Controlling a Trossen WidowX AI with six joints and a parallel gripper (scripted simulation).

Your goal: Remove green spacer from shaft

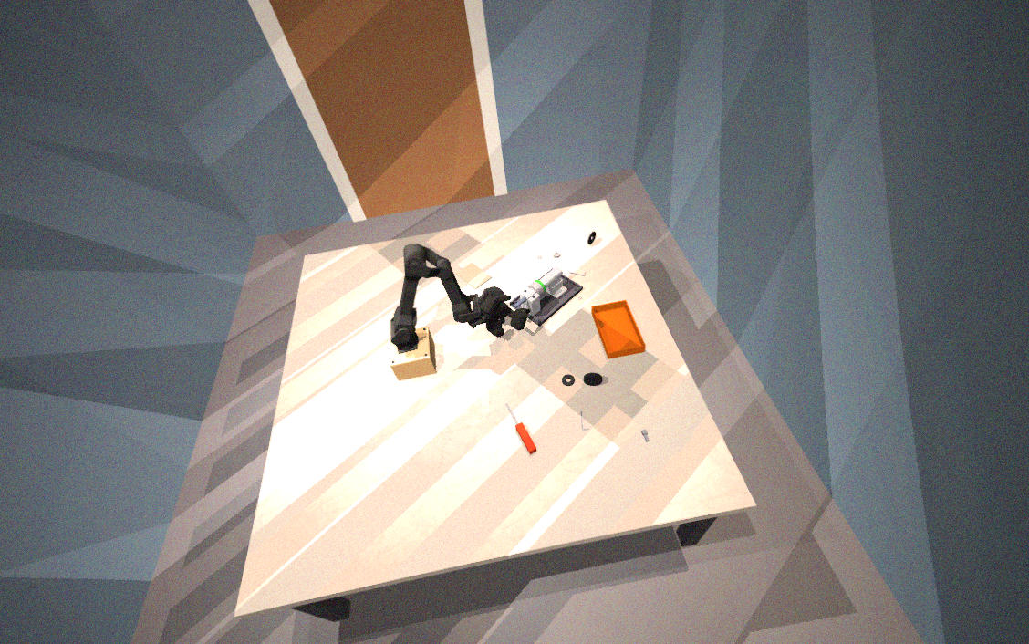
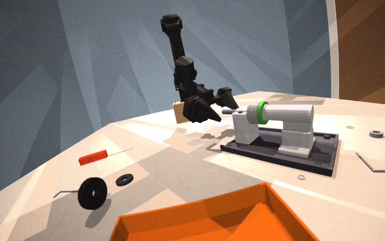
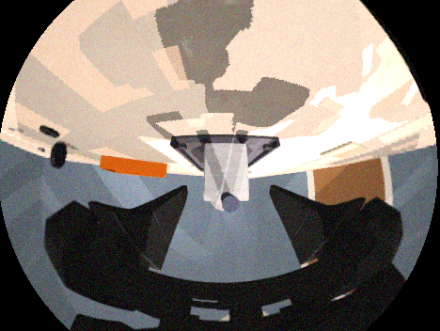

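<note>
Right now my gripper tip is 6 cm short of the shaft, 4 cm to the right of it and 1 cm below it. The rest, counted from my gripper tip: orange tray: 29 cm ahead, 15 cm to the right, 6 cm below; grey spacer: 7 cm ahead, 4 cm to the left, 1 cm above; green spacer: 8 cm ahead, 5 cm to the left, 1 cm above.
</note>
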